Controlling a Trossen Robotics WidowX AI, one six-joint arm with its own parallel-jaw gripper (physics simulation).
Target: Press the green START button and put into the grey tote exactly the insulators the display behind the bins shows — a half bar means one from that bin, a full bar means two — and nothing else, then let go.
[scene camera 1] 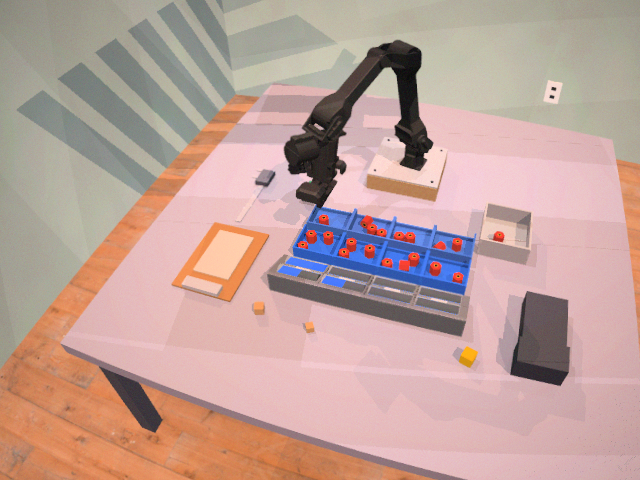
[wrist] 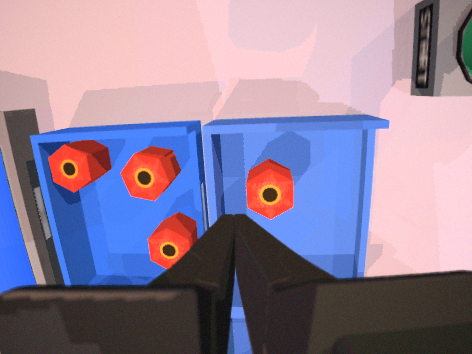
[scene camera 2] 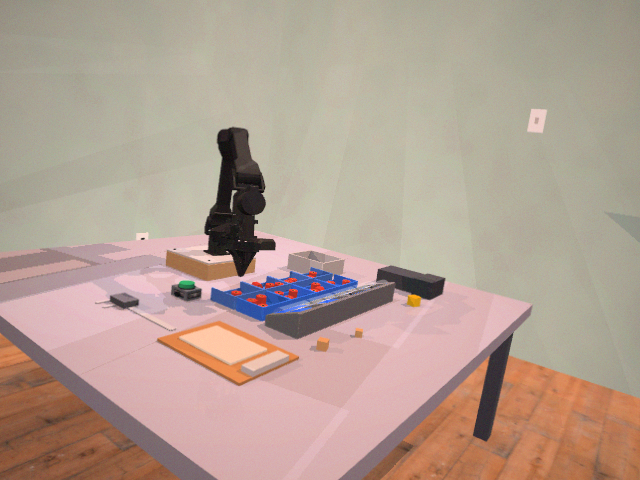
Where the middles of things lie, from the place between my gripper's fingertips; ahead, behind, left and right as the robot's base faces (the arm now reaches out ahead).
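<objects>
The dark box point(scene camera 1: 541, 354) sits 62 cm to the left of my hand, 10 cm ahead of it and 5 cm below it. Then there is the grey tote point(scene camera 1: 516, 224): my hand is 5 cm above it, 45 cm to the right of it and 19 cm past it. Going by their middles, of the things named here the grey tote is the nearest to my hand.
</objects>
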